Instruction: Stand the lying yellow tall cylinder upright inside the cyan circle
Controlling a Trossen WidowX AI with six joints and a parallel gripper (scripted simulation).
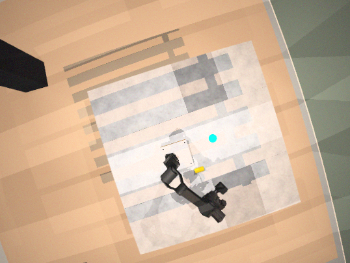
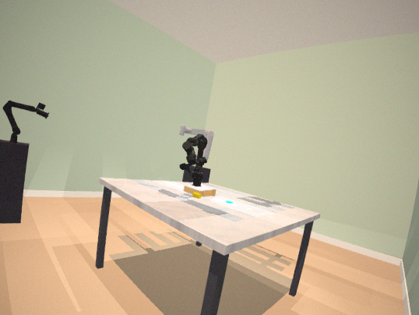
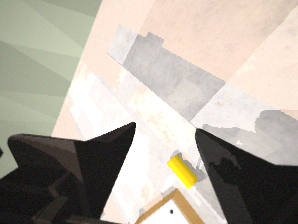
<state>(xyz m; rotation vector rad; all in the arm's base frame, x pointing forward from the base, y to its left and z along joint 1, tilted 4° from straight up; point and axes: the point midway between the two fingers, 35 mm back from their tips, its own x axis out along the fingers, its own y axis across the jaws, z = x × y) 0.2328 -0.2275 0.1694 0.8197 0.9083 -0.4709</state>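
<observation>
Now: gripper tip 16 cm above the yellow cylinder, 10 cm to the right of it and 7 cm past it. The rest, counted from my gripper tip: cyan circle (30 cm to the left, 17 cm below, 8 cm ahead).
</observation>
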